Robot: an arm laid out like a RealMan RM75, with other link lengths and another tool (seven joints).
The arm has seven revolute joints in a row. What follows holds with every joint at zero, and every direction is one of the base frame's. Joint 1 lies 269.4 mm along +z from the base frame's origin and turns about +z. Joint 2 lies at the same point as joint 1 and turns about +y. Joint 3 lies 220.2 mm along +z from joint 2 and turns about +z. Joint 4 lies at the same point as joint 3 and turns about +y. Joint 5 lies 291.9 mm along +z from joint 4 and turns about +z. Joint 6 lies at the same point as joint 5 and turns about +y. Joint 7 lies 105.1 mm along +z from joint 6 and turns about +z. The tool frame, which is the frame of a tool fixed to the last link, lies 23 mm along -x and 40 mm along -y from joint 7; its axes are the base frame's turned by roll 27.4, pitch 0 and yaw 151.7 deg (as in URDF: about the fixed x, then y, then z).
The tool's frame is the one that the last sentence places.
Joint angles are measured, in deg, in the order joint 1, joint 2, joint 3, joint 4, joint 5, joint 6, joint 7. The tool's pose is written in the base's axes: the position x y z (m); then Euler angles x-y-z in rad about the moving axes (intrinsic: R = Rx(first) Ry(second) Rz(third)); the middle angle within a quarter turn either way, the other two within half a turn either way. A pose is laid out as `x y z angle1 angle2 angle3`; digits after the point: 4 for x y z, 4 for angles.
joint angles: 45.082, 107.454, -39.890, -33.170, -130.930, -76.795, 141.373
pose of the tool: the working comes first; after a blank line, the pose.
Where each joint sits with the arm in this pose, in the base's axes (m; each line is computed from the numbers above, not from the rounded line before):
joint 1: 0.0000 0.0000 0.2694
joint 2: 0.0000 0.0000 0.2694
joint 3: 0.1483 0.1487 0.2034
joint 4: 0.1483 0.1487 0.2034
joint 5: 0.2663 0.4121 0.2470
joint 6: 0.2663 0.4121 0.2470
joint 7: 0.2646 0.4554 0.1512
the tool: 0.2979 0.4847 0.1638

0.2979 0.4847 0.1638 -3.0543 -0.3637 -2.3716
